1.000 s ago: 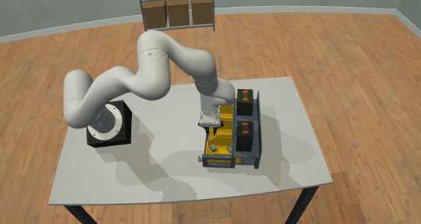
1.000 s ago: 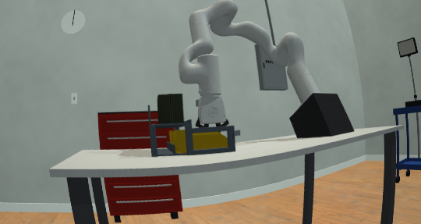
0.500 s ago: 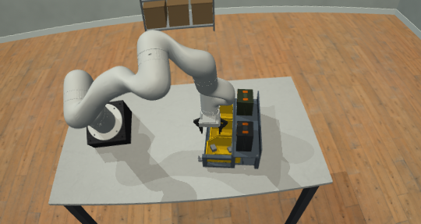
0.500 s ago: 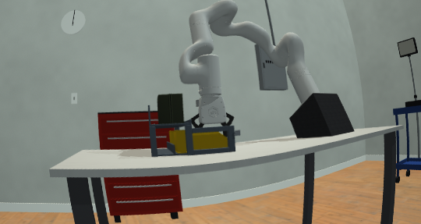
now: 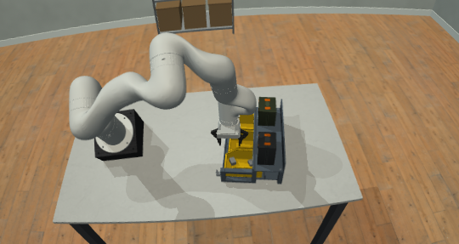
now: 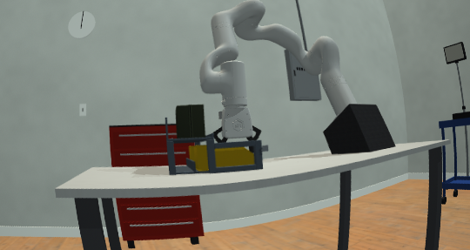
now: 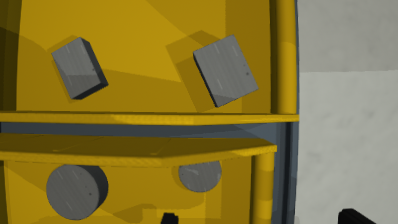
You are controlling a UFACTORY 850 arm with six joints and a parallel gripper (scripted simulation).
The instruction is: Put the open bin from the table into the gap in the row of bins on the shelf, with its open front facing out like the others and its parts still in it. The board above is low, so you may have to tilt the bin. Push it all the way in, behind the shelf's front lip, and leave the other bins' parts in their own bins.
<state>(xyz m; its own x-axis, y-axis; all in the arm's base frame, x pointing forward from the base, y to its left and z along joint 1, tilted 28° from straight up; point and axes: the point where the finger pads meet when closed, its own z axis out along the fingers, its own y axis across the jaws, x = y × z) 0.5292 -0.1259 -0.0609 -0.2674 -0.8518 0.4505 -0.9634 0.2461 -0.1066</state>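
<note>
Right now the grey shelf is 100 mm ahead of my hand, 30 mm to the right of it and 20 mm above it.
</note>
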